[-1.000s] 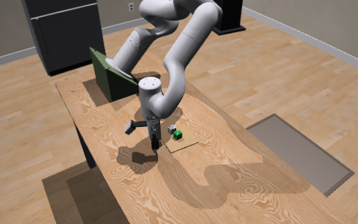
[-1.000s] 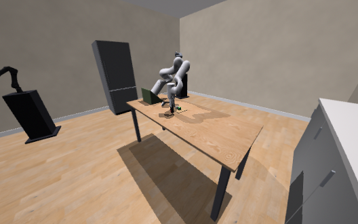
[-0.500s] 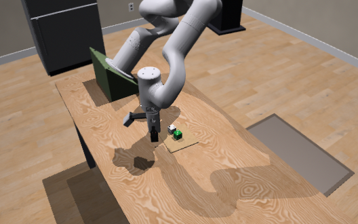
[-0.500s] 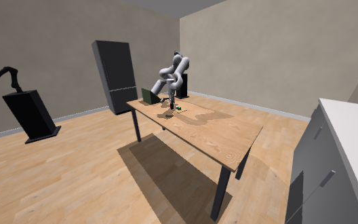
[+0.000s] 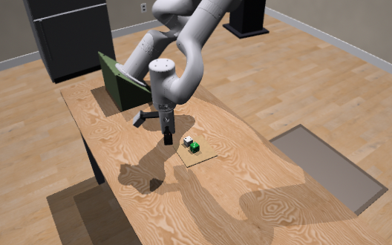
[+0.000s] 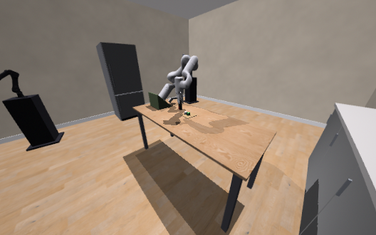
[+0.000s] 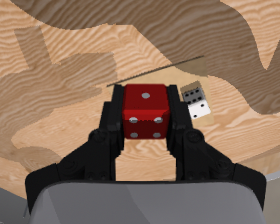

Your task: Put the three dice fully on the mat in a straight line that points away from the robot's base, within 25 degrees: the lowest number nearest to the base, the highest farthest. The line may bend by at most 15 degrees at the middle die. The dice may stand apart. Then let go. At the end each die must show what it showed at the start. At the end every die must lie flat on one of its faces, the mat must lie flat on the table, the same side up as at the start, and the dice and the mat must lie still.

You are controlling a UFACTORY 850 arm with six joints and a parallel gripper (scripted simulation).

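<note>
My gripper is now 11 cm to the right of the green die and 10 cm above it. From my hand the other things lie so: tan mat 12 cm below, 11 cm to the left; red die 1 cm below; white die 10 cm to the left, 10 cm below, 5 cm behind.
</note>
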